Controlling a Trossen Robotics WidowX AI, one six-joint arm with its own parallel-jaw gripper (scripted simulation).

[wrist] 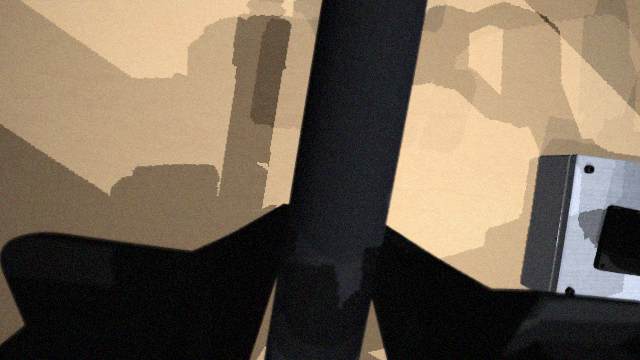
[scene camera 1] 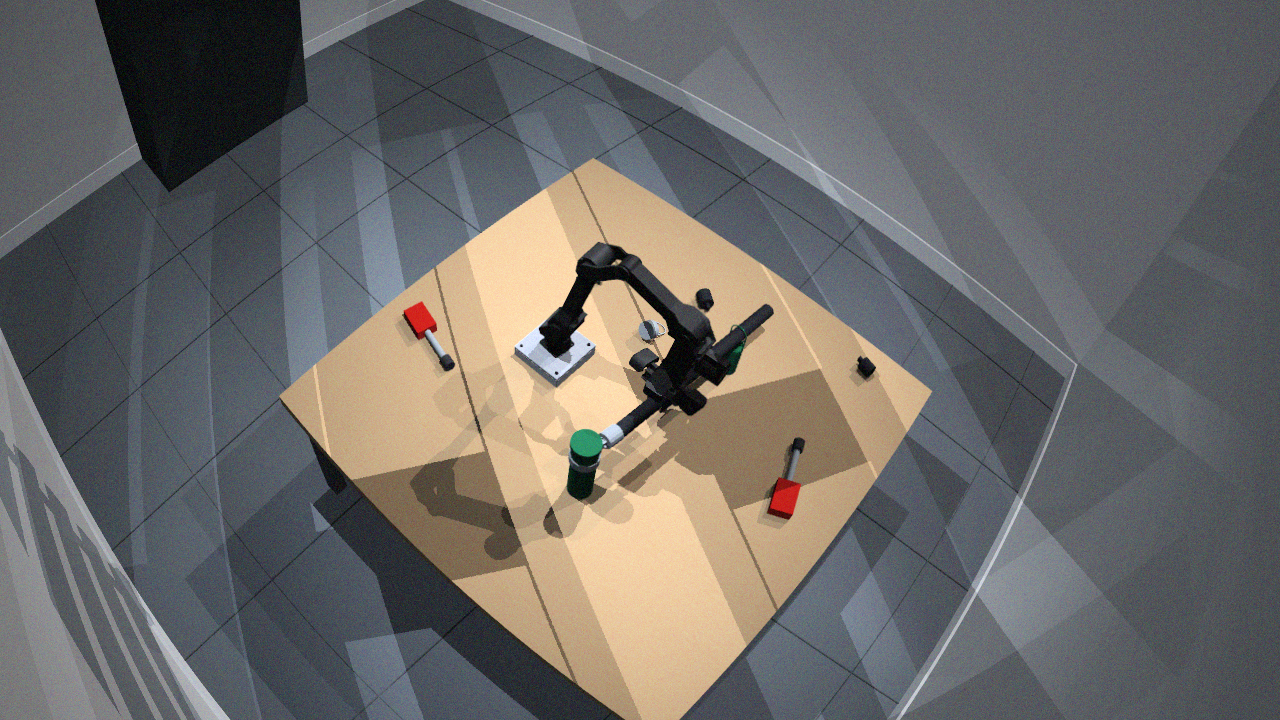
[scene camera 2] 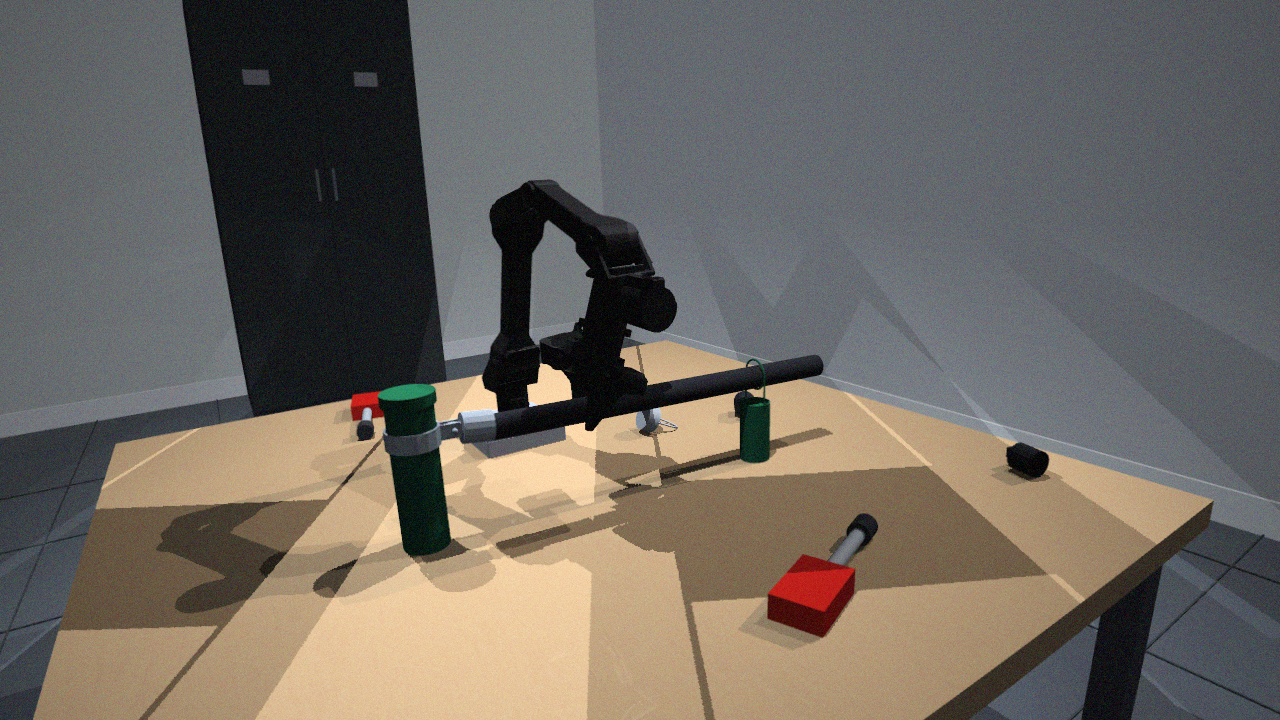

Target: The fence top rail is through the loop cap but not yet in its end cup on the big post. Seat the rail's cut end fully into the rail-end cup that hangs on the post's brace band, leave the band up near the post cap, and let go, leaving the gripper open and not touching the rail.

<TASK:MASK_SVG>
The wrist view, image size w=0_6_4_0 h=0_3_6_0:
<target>gripper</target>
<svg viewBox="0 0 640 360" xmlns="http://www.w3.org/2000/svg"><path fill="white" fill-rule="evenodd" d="M386 225L372 304L387 360L640 360L639 300L606 298L592 295L584 296L532 289L489 288L466 273L445 263L437 256L418 244L416 245ZM289 204L282 204L236 230L234 233L193 251L56 232L29 233L11 239L11 241L5 243L1 250L0 264L25 325L0 344L0 360L249 360L277 277Z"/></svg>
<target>rail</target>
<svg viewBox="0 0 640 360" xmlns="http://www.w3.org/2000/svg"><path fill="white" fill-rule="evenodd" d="M427 0L322 0L264 360L359 360L405 132L405 121L418 61L419 45L427 11Z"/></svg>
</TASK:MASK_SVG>
